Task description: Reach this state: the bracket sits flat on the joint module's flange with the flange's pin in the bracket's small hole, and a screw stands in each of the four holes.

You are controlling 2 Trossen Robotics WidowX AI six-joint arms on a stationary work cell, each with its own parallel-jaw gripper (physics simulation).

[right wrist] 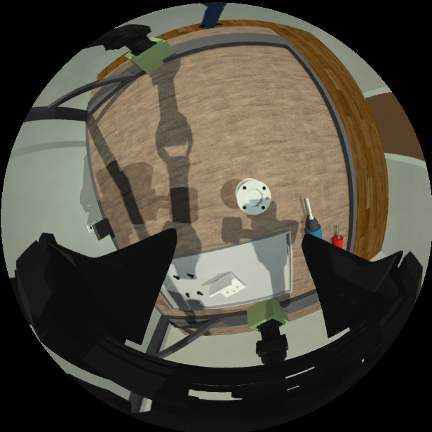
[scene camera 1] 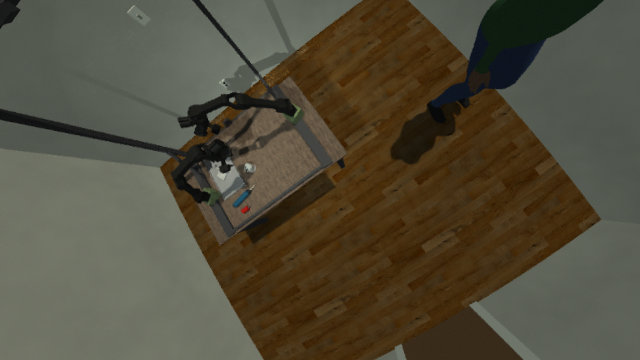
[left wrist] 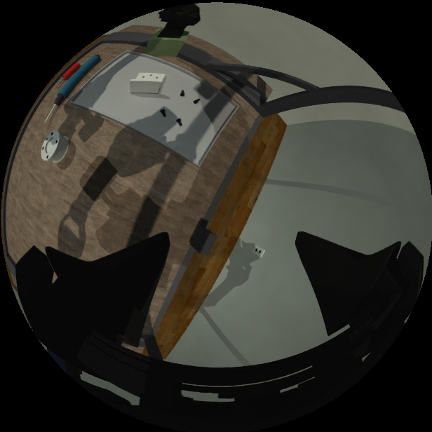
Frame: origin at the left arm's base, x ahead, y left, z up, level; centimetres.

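Seen in the pictures: left gripper, between the fingertips: (scene camera 1: pixel 207 127); right gripper, between the fingertips: (scene camera 1: pixel 231 158); left arm's base, origin of its link: (scene camera 1: pixel 291 111); right arm's base, origin of its link: (scene camera 1: pixel 206 196).
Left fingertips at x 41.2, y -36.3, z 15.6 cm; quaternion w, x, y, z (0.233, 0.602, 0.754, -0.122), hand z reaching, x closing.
Pixels of each thing's middle, then the offset from my left fingertips to it.
- white joint module, middle of its body: (scene camera 1: pixel 249 167) dx +9.7, dy +30.3, dz -21.8 cm
- white angled bracket, middle of its body: (scene camera 1: pixel 220 173) dx +27.6, dy +12.0, dz -21.8 cm
- shallow grey tray, middle of its body: (scene camera 1: pixel 222 170) dx +25.5, dy +10.0, dz -24.2 cm
- blue screwdriver, middle of its body: (scene camera 1: pixel 244 195) dx +29.5, dy +38.4, dz -23.0 cm
- red-handled tool, middle of its body: (scene camera 1: pixel 247 208) dx +35.7, dy +45.9, dz -23.3 cm
The white joint module (scene camera 1: pixel 249 168) (left wrist: pixel 55 146) (right wrist: pixel 252 197) stands on the table beside the tray, its flange with dark holes facing up. The white angled bracket (scene camera 1: pixel 221 175) (left wrist: pixel 145 87) (right wrist: pixel 231 286) rests in the tray, apart from the module. Several black screws (left wrist: pixel 163 112) (right wrist: pixel 190 275) lie loose in the tray near the bracket. My left gripper (scene camera 1: pixel 207 130) (left wrist: pixel 235 239) is open and empty, above the table edge near the wall. My right gripper (right wrist: pixel 243 238) is open and empty, high above the tray and module; the scene view does not show its fingertips clearly.
The shallow grey tray (scene camera 1: pixel 232 190) (left wrist: pixel 100 97) (right wrist: pixel 250 255) lies near one table end. A blue screwdriver (scene camera 1: pixel 242 198) (left wrist: pixel 78 79) (right wrist: pixel 313 230) and a red-handled tool (scene camera 1: pixel 245 209) (left wrist: pixel 71 71) (right wrist: pixel 337 241) lie beside it. A person (scene camera 1: pixel 505 60) stands away from the table.
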